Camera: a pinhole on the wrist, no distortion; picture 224 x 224 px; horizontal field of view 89.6 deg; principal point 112.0 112.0 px. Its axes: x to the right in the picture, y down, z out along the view. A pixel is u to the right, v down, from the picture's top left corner.
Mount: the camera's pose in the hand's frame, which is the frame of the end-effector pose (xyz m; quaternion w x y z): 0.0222 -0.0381 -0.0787 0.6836 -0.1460 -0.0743 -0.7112
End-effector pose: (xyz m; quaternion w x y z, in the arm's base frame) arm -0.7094 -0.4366 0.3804 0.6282 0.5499 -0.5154 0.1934
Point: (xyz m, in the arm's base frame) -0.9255 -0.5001 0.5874
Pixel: 26 134
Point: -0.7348 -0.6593 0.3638
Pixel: 157 112
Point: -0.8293 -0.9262 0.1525
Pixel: 181 78
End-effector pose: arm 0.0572 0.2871 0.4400 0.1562 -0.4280 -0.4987 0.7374
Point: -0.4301 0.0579 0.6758
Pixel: 183 102
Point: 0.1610 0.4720 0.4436
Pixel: behind the camera
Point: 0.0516 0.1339 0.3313
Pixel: 35 61
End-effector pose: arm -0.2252 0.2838 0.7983 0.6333 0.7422 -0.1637 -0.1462
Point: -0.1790 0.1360 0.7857
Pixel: 121 146
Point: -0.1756 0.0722 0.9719
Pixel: 50 142
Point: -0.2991 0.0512 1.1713
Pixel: 11 100
